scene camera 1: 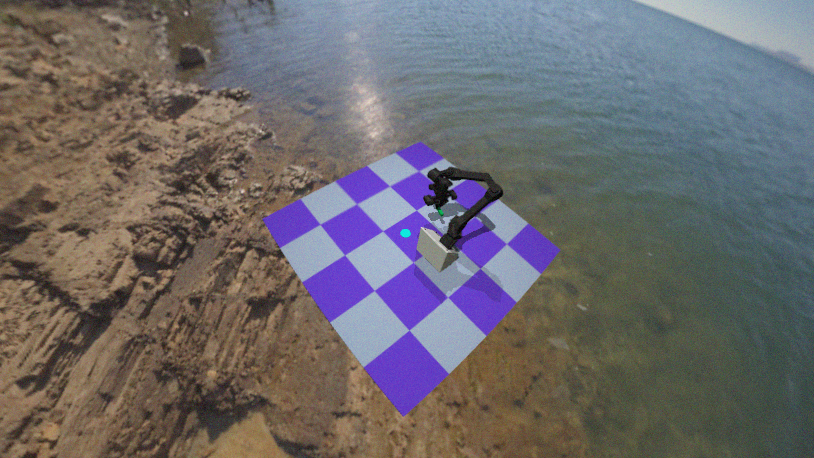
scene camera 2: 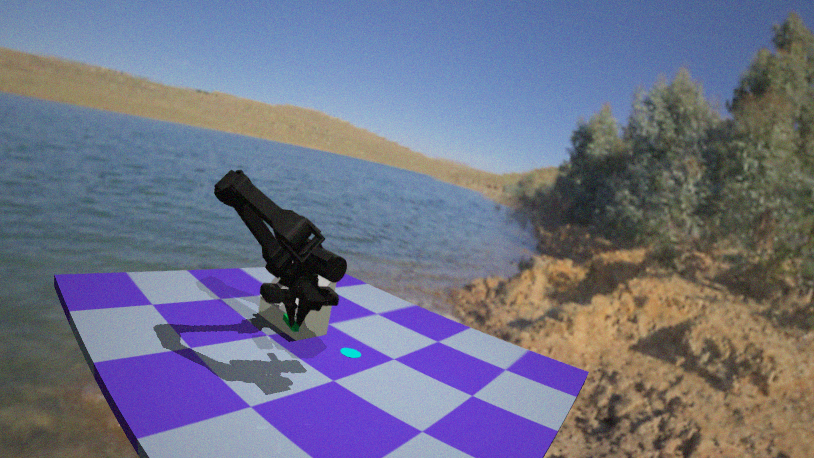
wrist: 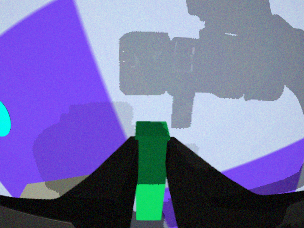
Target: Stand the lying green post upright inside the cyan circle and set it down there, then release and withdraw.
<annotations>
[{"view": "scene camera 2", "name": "gripper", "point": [294, 326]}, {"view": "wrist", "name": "gripper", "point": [151, 144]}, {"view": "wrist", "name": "green post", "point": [153, 136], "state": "held by the gripper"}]
</annotations>
